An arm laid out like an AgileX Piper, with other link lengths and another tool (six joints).
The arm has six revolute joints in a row. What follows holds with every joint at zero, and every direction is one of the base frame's.
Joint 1 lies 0.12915 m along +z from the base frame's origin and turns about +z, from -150 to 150 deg.
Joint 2 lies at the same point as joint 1 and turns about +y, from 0 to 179.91 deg.
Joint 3 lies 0.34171 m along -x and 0.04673 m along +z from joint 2 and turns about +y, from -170 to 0 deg.
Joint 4 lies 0.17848 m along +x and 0.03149 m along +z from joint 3 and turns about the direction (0.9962, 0, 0.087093), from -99.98 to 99.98 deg.
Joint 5 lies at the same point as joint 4 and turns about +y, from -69.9 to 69.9 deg.
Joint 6 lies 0.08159 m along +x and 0.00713 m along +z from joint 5 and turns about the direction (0.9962, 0, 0.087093), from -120 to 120 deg.
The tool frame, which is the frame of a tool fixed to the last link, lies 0.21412 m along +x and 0.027 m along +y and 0.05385 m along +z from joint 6; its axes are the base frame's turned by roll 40.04, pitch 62.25 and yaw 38.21 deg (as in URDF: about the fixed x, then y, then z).
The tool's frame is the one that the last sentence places.
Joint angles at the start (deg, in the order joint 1, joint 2, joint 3, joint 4, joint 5, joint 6):
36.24, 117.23, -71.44, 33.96, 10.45, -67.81
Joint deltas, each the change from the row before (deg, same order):
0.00, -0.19, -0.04, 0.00, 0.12, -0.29
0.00, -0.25, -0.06, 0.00, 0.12, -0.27
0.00, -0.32, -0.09, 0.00, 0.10, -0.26
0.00, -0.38, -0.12, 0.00, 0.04, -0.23
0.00, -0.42, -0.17, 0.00, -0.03, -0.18
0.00, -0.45, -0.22, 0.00, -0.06, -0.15
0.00, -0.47, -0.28, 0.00, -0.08, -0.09
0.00, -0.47, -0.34, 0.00, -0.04, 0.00
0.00, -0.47, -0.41, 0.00, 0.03, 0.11
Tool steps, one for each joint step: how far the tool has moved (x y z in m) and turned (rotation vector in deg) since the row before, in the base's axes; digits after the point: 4 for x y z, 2 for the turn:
-0.0004, 0.0002, 0.0016, -0.02, -0.21, 0.27
-0.0003, 0.0003, 0.0023, 0.03, -0.27, 0.25
-0.0001, 0.0004, 0.0032, 0.10, -0.36, 0.24
0.0004, 0.0005, 0.0042, 0.18, -0.48, 0.19
0.0009, 0.0006, 0.0051, 0.27, -0.59, 0.12
0.0013, 0.0008, 0.0058, 0.34, -0.67, 0.08
0.0016, 0.0009, 0.0065, 0.42, -0.72, 0.03
0.0016, 0.0011, 0.0068, 0.49, -0.69, -0.02
0.0016, 0.0013, 0.0072, 0.57, -0.63, -0.06

